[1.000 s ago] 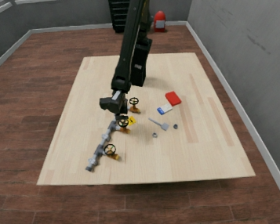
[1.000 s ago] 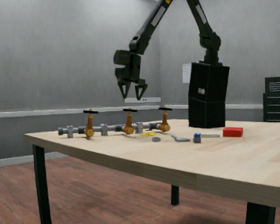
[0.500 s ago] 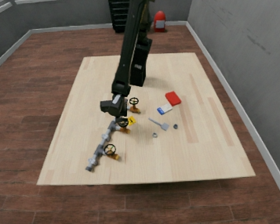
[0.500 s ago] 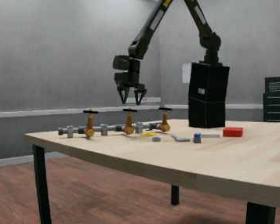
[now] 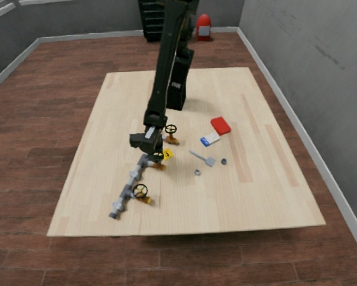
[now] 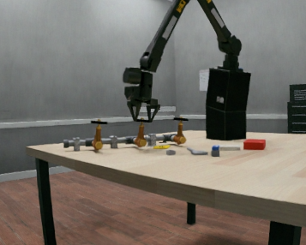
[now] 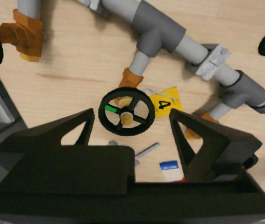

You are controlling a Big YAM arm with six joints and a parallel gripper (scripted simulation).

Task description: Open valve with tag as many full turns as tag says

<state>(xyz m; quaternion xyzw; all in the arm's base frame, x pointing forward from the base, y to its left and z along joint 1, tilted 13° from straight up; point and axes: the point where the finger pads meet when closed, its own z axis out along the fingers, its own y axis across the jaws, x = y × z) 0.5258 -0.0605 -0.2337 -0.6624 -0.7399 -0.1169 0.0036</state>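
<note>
Now: the yellow tag 120 mm below my hand, 80 mm behind it and 30 mm to the left of it. Round my hand: blue-and-white block: 300 mm to the left, 180 mm behind, 120 mm below; grey flat tool: 250 mm to the left, 120 mm below, 40 mm behind; grey part: 360 mm to the left, 120 mm below, 20 mm behind.
</note>
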